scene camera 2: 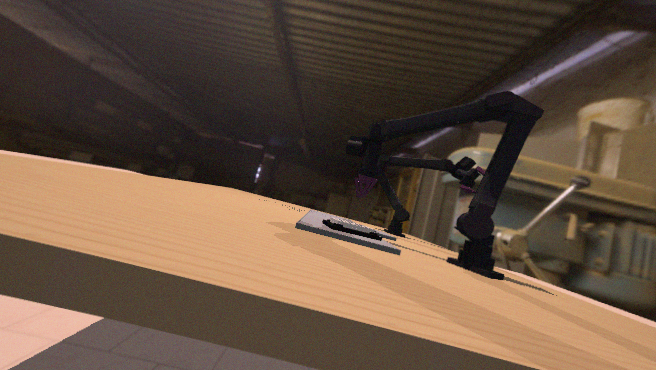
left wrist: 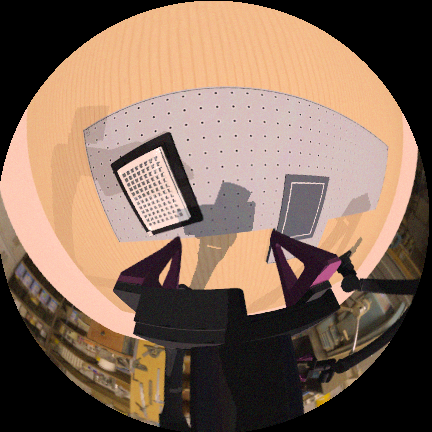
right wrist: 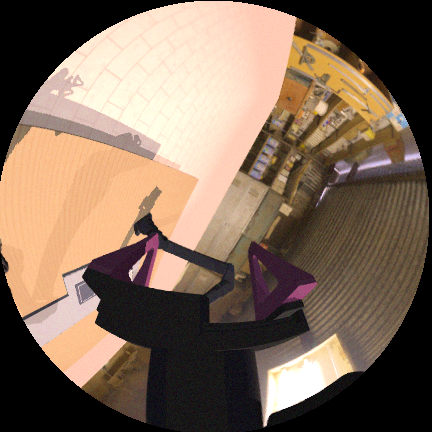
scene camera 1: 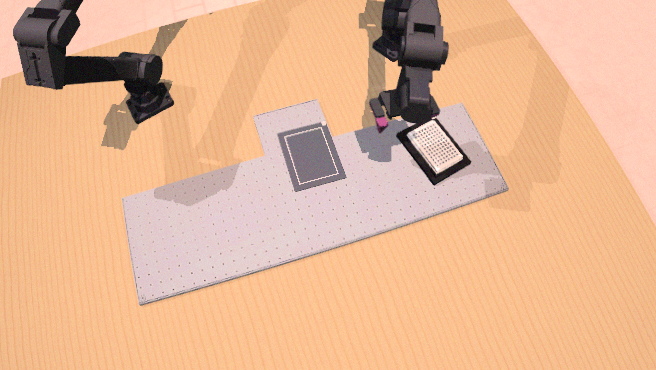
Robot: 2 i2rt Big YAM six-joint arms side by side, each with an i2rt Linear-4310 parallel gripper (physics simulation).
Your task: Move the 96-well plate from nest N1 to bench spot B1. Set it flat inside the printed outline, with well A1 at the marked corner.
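Places are measured from the left arm's base along level axes (x ahead, y down, z left), in millimetres.
Pixels of known places: left gripper, fingertip midpoint: [scene camera 2: 360, 197] [left wrist: 226, 238] [scene camera 1: 398, 126]; right gripper, fingertip midpoint: [right wrist: 204, 242]; left arm's base, origin of the base link: [scene camera 2: 473, 270] [right wrist: 142, 223] [scene camera 1: 395, 44]; right arm's base, origin of the base link: [scene camera 2: 394, 234] [scene camera 1: 150, 104].
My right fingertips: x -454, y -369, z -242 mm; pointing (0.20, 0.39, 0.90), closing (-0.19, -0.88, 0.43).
For each thing: its middle in the pictures, then the offset to it from my right fingertips. "*": a spot on its surface instead. Level surfaces: height alone.
- white 96-well plate, body centre: [left wrist: 152, 192] [scene camera 1: 434, 146] [scene camera 2: 351, 225] dy +337, dx +756, dz +20 mm
- black nest N1, body centre: [left wrist: 154, 190] [scene camera 1: 434, 148] [scene camera 2: 350, 228] dy +348, dx +756, dz +20 mm
- grey spot B1, surface spot: [left wrist: 304, 207] [scene camera 1: 311, 158] * dy +355, dx +556, dz -213 mm
- small white corner mark, body centre: [scene camera 1: 323, 123] dy +355, dx +506, dz -118 mm
- pale perforated board, its level: dy +356 mm
- wooden table, its level: dy +370 mm
The white 96-well plate [scene camera 1: 437, 147] [left wrist: 150, 195] lies in the black nest N1 [scene camera 1: 421, 161] [left wrist: 182, 185] [scene camera 2: 350, 231]. Its well A1 is too small to make out. The grey spot B1 [scene camera 1: 312, 155] [left wrist: 304, 207] has a thin white outline and a small white corner mark [scene camera 1: 324, 123] at its upper right in scene camera 1. My left gripper [left wrist: 226, 238] [scene camera 2: 364, 192] is open and empty, above the board's back edge beside the nest; its wrist partly hides its fingers in scene camera 1. My right gripper [right wrist: 204, 242] [scene camera 2: 475, 180] is open and empty, raised far from the plate.
The pale perforated board [scene camera 1: 225, 225] [left wrist: 225, 115] [scene camera 2: 310, 220] carries N1 and B1 and lies on the wooden table [scene camera 1: 350, 310]. The right arm [scene camera 1: 95, 69] stands at the upper left in scene camera 1. The left arm's shadow falls between B1 and the nest.
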